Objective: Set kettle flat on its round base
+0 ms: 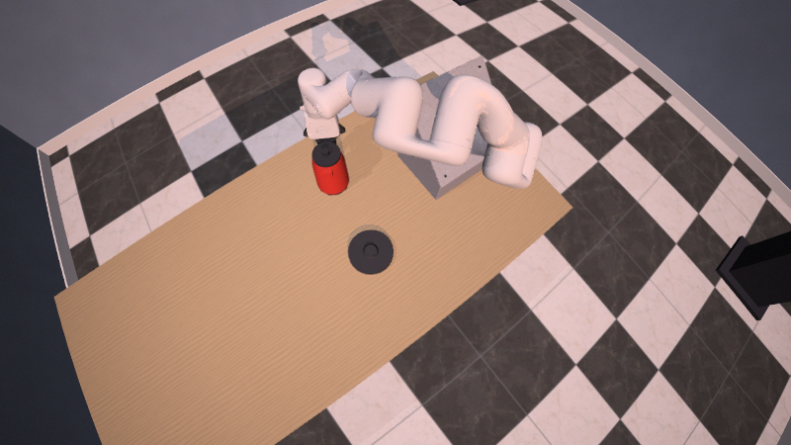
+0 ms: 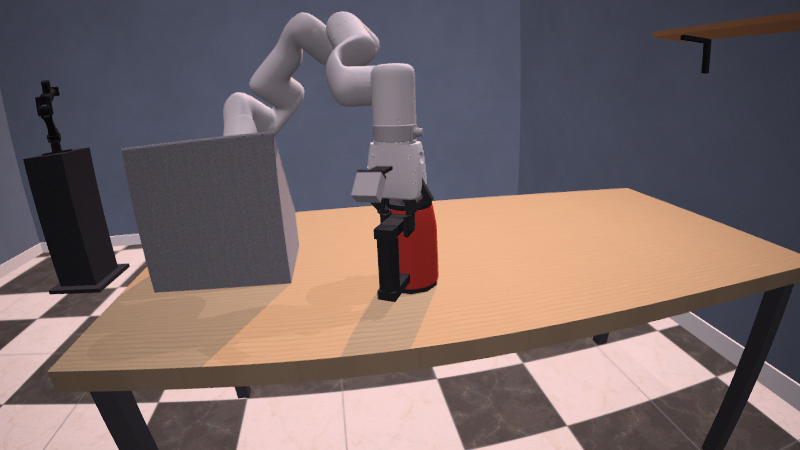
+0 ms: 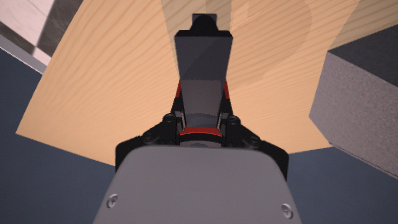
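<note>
Now: the kettle 10 mm ahead of my hand, 30 mm to the left of it and 60 mm below it. Also, from my hand: round black base 60 mm ahead, 360 mm to the left, 140 mm below.
</note>
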